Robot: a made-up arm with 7 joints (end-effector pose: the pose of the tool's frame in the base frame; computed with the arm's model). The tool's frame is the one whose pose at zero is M.
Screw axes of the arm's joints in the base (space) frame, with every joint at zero. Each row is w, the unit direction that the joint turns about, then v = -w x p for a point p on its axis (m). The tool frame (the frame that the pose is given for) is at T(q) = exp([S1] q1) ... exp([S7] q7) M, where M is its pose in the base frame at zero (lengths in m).
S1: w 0 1 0 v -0.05 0 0
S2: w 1 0 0 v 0 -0.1 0.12
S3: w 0 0 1 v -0.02 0.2 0
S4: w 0 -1 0 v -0.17 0 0.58
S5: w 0 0 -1 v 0.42 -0.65 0
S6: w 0 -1 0 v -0.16 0 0.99
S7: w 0 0 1 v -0.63 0.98 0
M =
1 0 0 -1.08
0 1 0 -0.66
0 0 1 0.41
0 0 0 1
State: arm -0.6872 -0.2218 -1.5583 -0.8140 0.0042 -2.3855 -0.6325
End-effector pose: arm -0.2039 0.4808 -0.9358 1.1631 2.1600 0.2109
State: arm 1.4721 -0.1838 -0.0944 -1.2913 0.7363 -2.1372 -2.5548
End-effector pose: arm -0.2645 -0.5198 1.0279 1.3275 -0.1120 -1.2276
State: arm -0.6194 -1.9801 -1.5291 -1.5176 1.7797 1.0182 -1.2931
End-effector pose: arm 0.4045 -0.2505 -0.0845 0.2214 0.3860 1.3330
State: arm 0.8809 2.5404 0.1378 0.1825 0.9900 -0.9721 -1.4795
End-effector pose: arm -0.9335 0.1674 0.1390 -1.0669 -2.4673 0.0133
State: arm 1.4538 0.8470 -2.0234 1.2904 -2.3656 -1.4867 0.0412
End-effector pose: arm 0.2489 0.3489 0.1091 0.3015 -2.6692 -0.7440
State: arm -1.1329 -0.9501 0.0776 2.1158 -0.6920 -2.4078 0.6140
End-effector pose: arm -0.4963 -0.1737 -0.0556 -1.1621 -0.4489 -0.7192
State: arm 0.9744 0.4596 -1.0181 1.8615 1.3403 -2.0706 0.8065
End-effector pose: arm -0.8630 -0.1425 0.4093 1.1698 -0.1237 -0.4755
